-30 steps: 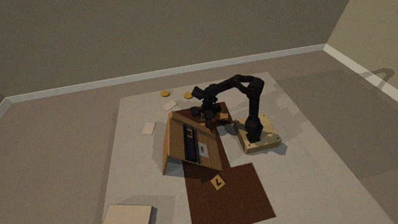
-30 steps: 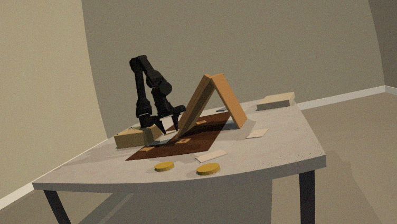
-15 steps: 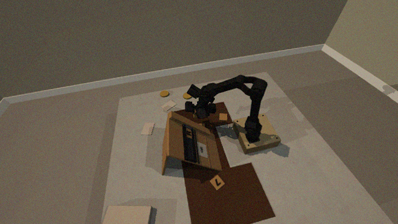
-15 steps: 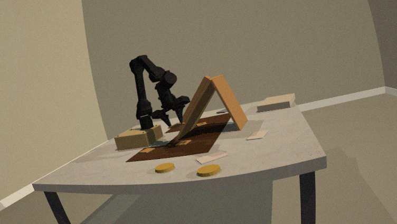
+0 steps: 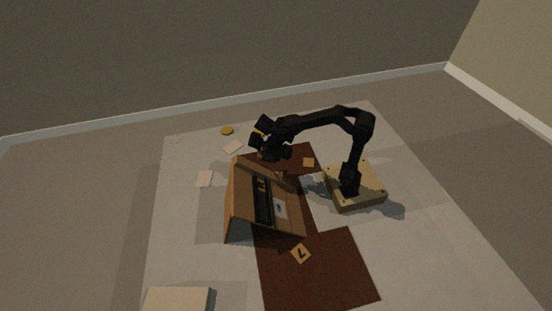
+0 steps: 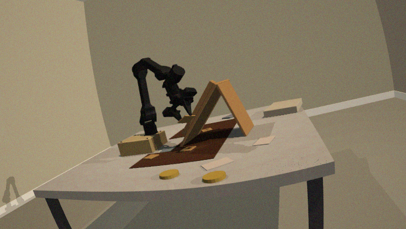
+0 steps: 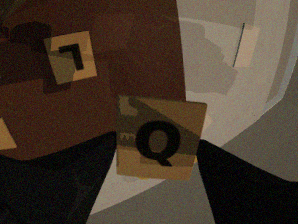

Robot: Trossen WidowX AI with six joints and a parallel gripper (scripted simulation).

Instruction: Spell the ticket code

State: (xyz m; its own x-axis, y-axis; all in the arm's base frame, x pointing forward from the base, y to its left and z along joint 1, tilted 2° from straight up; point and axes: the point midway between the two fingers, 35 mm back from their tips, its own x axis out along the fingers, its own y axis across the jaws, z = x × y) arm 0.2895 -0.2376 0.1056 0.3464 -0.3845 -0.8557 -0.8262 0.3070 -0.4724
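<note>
The white ticket is 260 mm to the left of my gripper tip and 40 mm below it. Also, from my gripper tip: flat beige box: 440 mm ahead, 550 mm to the left, 120 mm below; then brown mat: 100 mm behind, 230 mm to the left, 140 mm below.
</note>
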